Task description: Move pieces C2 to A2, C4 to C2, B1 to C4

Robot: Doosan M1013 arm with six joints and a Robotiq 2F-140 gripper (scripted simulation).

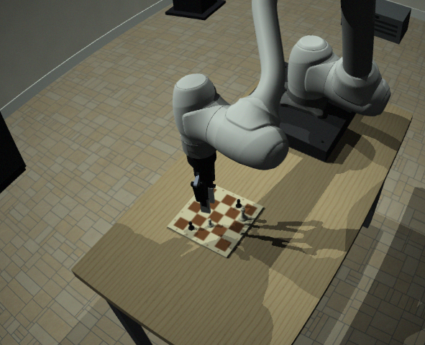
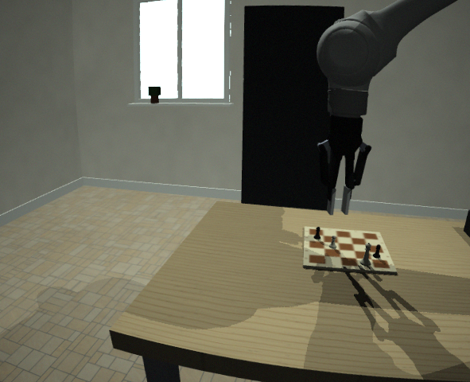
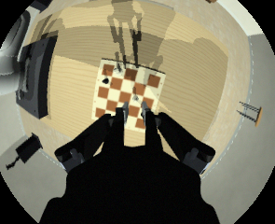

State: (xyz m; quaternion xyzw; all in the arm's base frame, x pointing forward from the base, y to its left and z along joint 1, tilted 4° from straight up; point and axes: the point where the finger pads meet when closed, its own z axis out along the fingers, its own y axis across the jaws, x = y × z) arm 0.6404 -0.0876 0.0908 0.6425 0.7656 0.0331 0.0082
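The small white piece is 11 cm below my hand. Also, from my hand: tall white piece (10 cm below, 8 cm to the left, 7 cm behind); small chessboard (13 cm below, 4 cm behind).
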